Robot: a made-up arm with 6 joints.
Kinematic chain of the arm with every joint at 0, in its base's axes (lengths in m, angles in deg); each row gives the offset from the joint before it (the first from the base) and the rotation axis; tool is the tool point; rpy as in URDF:
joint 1: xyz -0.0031 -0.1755 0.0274 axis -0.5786 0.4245 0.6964
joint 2: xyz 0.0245 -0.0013 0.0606 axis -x
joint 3: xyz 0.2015 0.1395 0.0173 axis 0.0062 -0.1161 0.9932
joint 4: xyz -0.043 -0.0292 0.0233 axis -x
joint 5: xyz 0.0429 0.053 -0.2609 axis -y
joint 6: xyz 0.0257 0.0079 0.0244 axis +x
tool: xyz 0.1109 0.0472 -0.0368 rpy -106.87 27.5 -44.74
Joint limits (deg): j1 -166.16..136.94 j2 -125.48..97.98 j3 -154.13..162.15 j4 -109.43..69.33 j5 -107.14..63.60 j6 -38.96..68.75
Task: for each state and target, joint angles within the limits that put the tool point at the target. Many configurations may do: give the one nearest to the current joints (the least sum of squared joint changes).
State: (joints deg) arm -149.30 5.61 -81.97 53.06 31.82 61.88
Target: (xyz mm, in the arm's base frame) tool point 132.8 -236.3 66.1
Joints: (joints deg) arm -129.42 2.20 -109.30 50.62 -0.94 45.76
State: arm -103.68 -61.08 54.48 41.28 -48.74 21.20
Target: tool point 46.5 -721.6 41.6
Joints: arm -127.19 -55.81 44.88 59.79 -48.96 19.86
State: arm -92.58 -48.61 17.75 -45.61 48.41 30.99
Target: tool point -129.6 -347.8 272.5
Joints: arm -96.73 -45.05 54.64 -42.89 63.60 45.04
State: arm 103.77 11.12 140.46 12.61 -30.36 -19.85
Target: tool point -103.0 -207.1 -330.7
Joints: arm 65.24 12.22 140.44 6.29 -26.73 -18.74
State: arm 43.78 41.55 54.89 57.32 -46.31 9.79
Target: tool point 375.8 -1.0 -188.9
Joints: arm 83.26 51.59 12.82 69.33 -33.99 10.19
